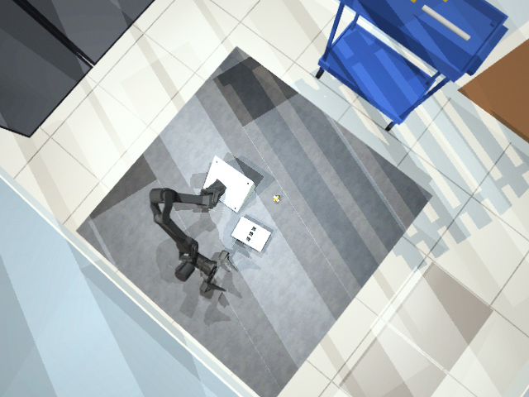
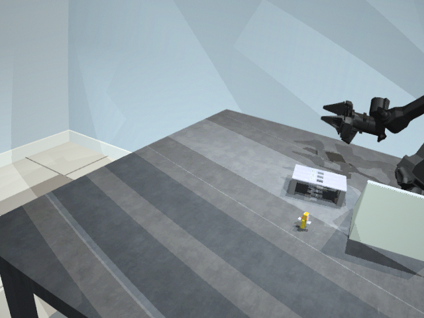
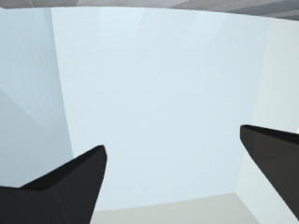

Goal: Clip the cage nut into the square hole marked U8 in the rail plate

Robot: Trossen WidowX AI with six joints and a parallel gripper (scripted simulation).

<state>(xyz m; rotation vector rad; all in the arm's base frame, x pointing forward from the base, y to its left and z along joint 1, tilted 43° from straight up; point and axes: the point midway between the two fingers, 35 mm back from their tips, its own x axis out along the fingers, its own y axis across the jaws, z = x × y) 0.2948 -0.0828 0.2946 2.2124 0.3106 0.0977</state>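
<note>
Now: gripper tip 40 cm to the right of the cage nut, 17 cm above it and 10 cm past it.
</note>
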